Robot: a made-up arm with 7 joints.
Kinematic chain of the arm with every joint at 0, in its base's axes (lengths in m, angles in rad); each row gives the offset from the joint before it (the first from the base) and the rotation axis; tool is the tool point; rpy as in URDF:
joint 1: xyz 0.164 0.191 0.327 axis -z
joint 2: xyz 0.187 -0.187 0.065 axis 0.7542 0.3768 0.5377
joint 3: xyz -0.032 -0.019 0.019 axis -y
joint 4: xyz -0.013 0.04 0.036 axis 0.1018 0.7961 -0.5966
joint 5: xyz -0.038 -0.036 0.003 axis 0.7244 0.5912 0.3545
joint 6: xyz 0.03 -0.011 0 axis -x
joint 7: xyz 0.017 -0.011 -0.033 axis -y
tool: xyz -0.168 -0.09 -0.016 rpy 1.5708 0 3.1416
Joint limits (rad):
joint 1: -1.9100..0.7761
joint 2: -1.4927..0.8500
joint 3: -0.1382..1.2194
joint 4: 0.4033..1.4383
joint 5: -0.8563..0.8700
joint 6: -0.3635..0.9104
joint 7: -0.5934..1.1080
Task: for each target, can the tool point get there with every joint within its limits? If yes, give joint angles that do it. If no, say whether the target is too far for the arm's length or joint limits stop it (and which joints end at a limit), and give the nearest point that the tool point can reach.
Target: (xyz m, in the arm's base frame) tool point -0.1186 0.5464 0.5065
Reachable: no: joint limits stop it (at a limit: joint 1, joint 2, joint 3, joint 4, joint 6, joint 7) | nearest point 0.0411 0.4245 0.4187 | short by 0.219 m
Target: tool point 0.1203 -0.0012 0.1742
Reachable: yes | joints 0.3647 -0.8740 0.8305 0.9793 0.5029 0.1202 0.7098
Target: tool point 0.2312 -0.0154 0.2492
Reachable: yes | joints -0.4458 -0.9063 0.9317 0.5504 -0.3842 0.1826 -0.0547
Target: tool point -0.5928 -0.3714 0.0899
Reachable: no: too far | nearest point -0.1259 -0.1507 0.3234 | short by 0.567 m
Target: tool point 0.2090 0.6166 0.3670
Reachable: no: joint limits stop it (at a limit: joint 2, joint 3, joint 4, joint 5, joint 6, joint 7) | nearest point 0.1924 0.4597 0.4071 | short by 0.163 m
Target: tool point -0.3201 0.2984 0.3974
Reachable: no: joint limits stop it (at a limit: joint 1, joint 4, joint 5, joint 6, joint 7) | nearest point -0.0951 0.1311 0.4020 | short by 0.280 m
